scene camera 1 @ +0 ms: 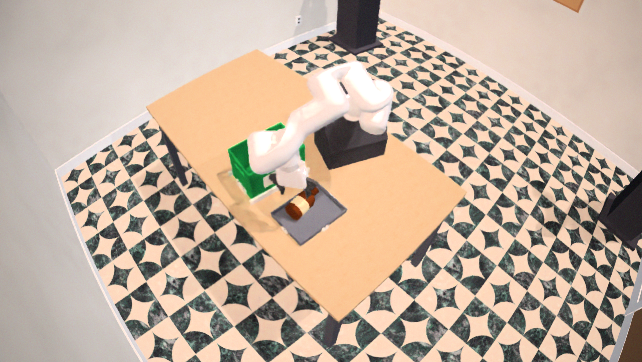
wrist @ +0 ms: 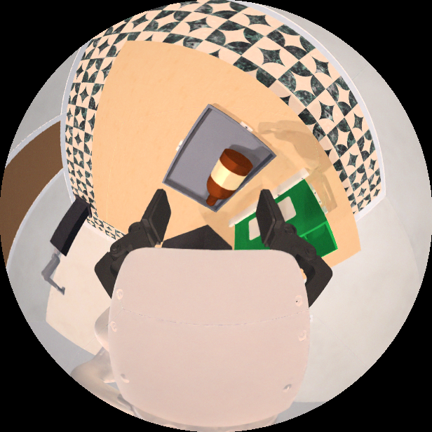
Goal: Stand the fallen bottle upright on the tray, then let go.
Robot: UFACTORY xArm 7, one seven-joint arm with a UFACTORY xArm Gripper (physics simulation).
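Places are measured from the arm's base along level axes (x ahead, y left, z up), in metres.
Pixels of known places: gripper, fingertip midpoint: (scene camera 1: 295, 193); arm's base, link origin: (scene camera 1: 353, 107).
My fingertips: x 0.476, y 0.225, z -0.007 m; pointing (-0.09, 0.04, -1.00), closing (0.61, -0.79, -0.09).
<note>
For each thing: its middle in the pictures, then the offset to it from my fingertips. "pt": a spot on its surface instead. Level surfaces: height alone.
- brown bottle, body centre: (scene camera 1: 304, 201) dx -0.089, dy -0.069, dz -0.195 m
- grey tray, surface spot: (scene camera 1: 325, 212) pt dx -0.138, dy +0.009, dz -0.232 m
- green divided crate, body centre: (scene camera 1: 266, 161) dx -0.069, dy -0.310, dz -0.150 m
- wooden table, surface height: dz -0.237 m
The brown bottle (scene camera 1: 301, 205) (wrist: 229, 175) with a cream label lies on its side in the grey tray (scene camera 1: 325, 212) (wrist: 195, 150), near the tray's crate-side edge. Its neck points toward the robot's base and its bottom toward the table's far edge in the wrist view. My gripper (scene camera 1: 295, 187) (wrist: 212, 199) is open wide and empty. It hangs above the neck end of the bottle, apart from it. In the scene view the gripper body covers the tray's corner near the neck.
A green divided crate (scene camera 1: 240, 167) (wrist: 310, 202) stands beside the tray, close to the bottle's side. The black robot pedestal (scene camera 1: 350, 150) (wrist: 200, 237) stands behind them. The wooden table (scene camera 1: 390, 200) (wrist: 150, 90) extends on the tray's other side.
</note>
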